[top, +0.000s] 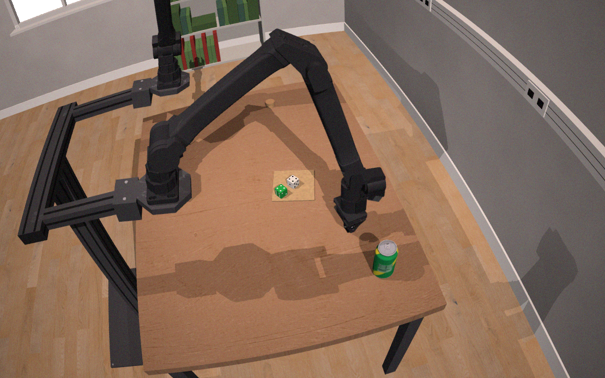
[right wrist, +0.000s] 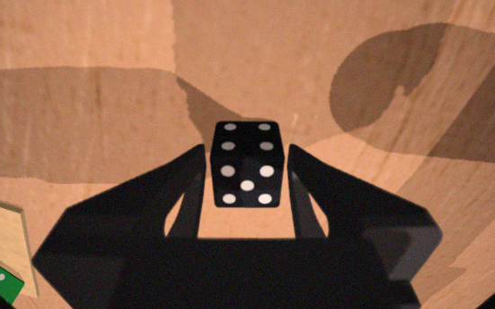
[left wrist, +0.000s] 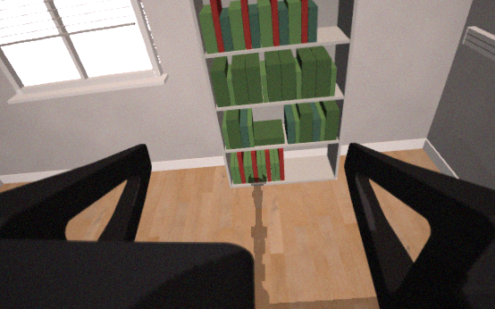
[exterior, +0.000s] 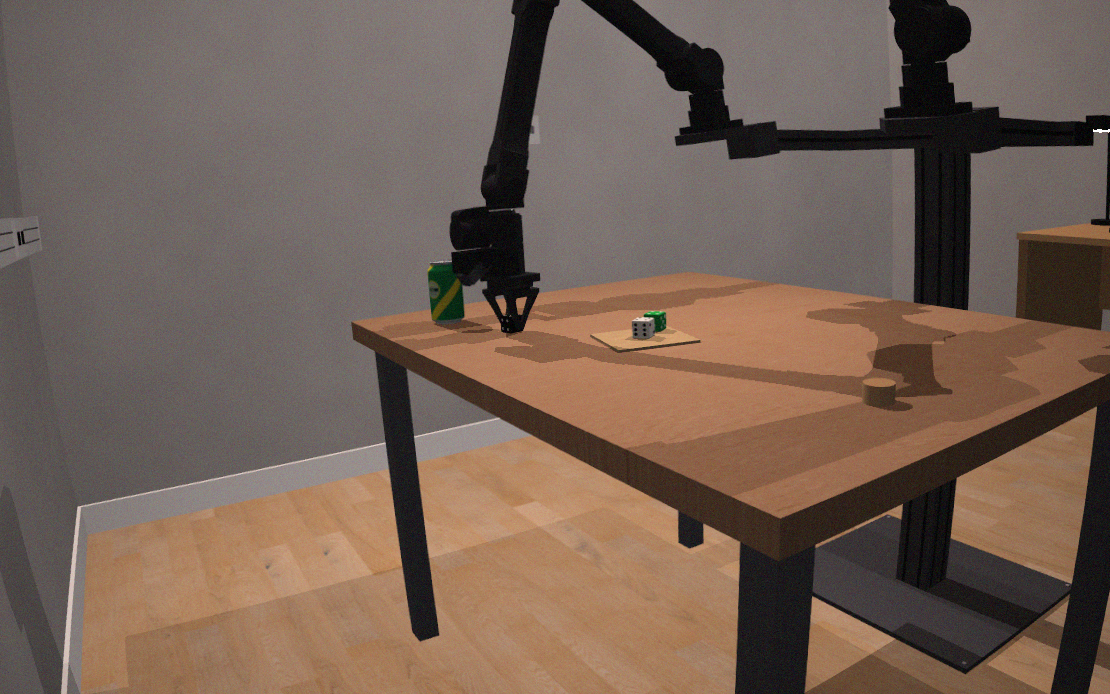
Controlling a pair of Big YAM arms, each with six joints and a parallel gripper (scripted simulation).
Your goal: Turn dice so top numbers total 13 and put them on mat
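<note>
The mat lies 23 cm to the left of my right hand, 13 cm behind it and 1 cm below it. Also, from my right hand: green die (19 cm to the left, 18 cm behind); then small wooden cylinder (71 cm to the left, 13 cm behind).
</note>
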